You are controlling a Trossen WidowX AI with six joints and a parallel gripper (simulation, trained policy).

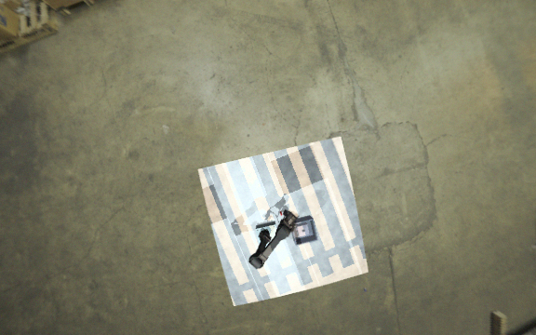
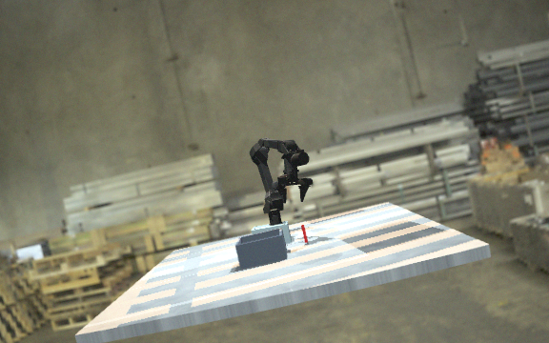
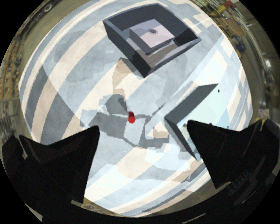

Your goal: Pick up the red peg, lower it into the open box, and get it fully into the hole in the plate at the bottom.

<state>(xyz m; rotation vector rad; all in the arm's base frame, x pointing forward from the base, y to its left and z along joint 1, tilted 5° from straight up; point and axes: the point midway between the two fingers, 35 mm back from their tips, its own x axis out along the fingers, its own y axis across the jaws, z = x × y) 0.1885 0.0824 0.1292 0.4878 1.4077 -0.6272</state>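
The red peg is 15 cm below my gripper tip and 2 cm to the left of it. From my gripper tip the other things lie so: plate 18 cm to the right, 14 cm below, 13 cm ahead; dark grey box 18 cm to the right, 16 cm below, 13 cm ahead.
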